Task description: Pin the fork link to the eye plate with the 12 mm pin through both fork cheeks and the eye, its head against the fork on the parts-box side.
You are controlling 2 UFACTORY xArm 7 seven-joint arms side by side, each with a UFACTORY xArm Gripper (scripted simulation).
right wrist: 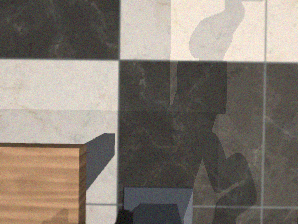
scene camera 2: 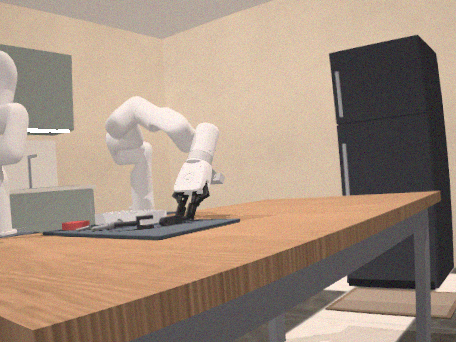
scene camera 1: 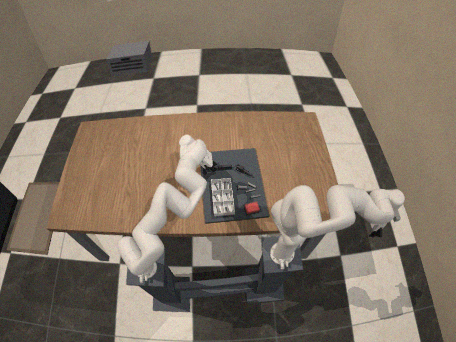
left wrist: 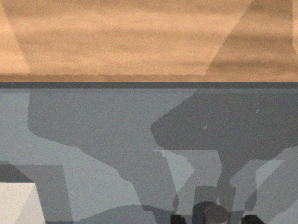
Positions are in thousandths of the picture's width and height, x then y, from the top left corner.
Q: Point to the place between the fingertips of my left gripper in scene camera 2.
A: At 405, 636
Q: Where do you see a dark mat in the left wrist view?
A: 290, 650
